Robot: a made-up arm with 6 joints.
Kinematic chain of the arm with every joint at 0, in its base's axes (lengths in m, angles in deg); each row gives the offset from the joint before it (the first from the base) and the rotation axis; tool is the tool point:
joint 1: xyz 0 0 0.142 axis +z
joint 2: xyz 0 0 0 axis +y
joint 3: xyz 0 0 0.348 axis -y
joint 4: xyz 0 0 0 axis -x
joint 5: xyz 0.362 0 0 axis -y
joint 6: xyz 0 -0.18 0 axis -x
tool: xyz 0 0 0
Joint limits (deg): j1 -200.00..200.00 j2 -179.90..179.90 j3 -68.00..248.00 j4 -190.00..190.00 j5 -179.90..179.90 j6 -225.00..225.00
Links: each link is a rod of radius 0.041 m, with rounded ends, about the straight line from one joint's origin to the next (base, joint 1, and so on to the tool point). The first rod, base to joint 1, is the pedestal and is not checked.
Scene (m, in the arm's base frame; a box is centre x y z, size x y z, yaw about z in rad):
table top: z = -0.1
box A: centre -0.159 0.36 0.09 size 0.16 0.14 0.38 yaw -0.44
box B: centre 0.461 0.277 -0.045 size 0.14 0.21 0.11 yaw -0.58
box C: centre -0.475 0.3 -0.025 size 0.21 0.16 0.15 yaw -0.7
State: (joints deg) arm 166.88 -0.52 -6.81 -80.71 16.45 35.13
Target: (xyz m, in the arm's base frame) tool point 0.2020 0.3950 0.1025
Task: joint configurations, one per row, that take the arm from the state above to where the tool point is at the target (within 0.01 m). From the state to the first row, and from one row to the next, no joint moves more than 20 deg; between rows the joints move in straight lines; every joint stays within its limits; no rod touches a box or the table.
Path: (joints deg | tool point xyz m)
1: 170.65 -3.76 -1.67 -64.11 16.34 41.57 | -0.3275 0.1336 0.3406
2: 174.43 -7.00 3.47 -47.51 16.22 48.00 | -0.3243 0.1538 0.4227
3: 178.20 -10.23 8.61 -30.91 16.11 54.44 | -0.3057 0.1641 0.5139
4: 181.98 -13.47 13.76 -14.30 16.00 60.87 | -0.2670 0.1653 0.6065
5: 185.75 -16.71 18.90 2.30 15.88 67.31 | -0.2071 0.1599 0.6920
6: 189.53 -19.95 24.04 18.90 15.77 73.75 | -0.1280 0.1512 0.7625
7: 170.89 -10.52 20.45 7.25 15.88 67.31 | -0.2039 0.2135 0.6899
8: 152.26 -1.09 16.87 -4.40 16.00 60.87 | -0.2192 0.3180 0.5884
9: 133.62 8.34 13.28 -16.05 16.11 54.44 | -0.1614 0.4201 0.4679
10: 114.98 17.77 9.69 -27.69 16.22 48.00 | -0.0468 0.4778 0.3397
11: 96.35 27.20 6.11 -39.34 16.34 41.57 | 0.0879 0.4684 0.2148
12: 77.71 36.63 2.52 -50.99 16.45 35.13 | 0.2020 0.3950 0.1025

